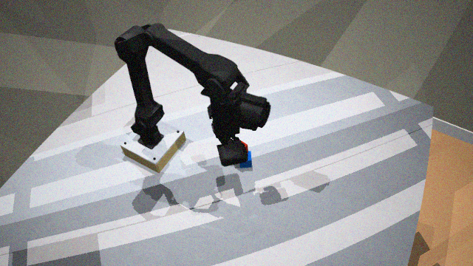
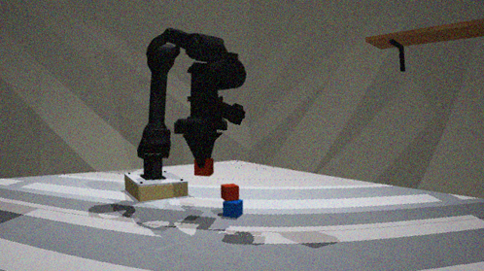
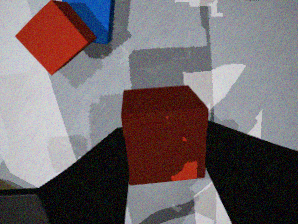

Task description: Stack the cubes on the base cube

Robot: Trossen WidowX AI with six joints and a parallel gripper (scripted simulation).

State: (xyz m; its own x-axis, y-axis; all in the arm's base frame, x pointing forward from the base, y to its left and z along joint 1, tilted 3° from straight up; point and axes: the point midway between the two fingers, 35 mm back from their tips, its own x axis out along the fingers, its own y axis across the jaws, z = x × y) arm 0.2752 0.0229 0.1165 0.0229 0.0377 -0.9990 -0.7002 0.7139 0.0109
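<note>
My gripper tip is now 10 cm above the blue cube, 7 cm to the right of it and 1 cm short of it. From my gripper tip the other things lie so: red cube right at my gripper tip.
</note>
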